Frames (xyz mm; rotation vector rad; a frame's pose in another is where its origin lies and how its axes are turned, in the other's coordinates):
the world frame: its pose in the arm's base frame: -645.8 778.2 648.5 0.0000 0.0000 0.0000
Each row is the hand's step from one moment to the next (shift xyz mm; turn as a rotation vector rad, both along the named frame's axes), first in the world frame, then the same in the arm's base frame.
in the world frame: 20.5 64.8 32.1 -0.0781 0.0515 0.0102
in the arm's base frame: 20.5 64.8 32.1 -0.0781 0.0515 0.0102
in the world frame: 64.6 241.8 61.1 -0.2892 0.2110 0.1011
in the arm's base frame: 64.6 241.8 61.1 -0.2892 0.2110 0.1011
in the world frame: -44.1 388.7 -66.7 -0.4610 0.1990 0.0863
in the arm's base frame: -44.1 388.7 -66.7 -0.4610 0.1990 0.0863
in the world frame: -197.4 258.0 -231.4 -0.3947 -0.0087 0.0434
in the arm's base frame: -197.4 258.0 -231.4 -0.3947 -0.0087 0.0434
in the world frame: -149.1 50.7 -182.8 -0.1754 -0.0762 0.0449
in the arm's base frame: -149.1 50.7 -182.8 -0.1754 -0.0762 0.0449
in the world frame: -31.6 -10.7 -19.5 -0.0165 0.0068 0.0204
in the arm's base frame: -31.6 -10.7 -19.5 -0.0165 0.0068 0.0204
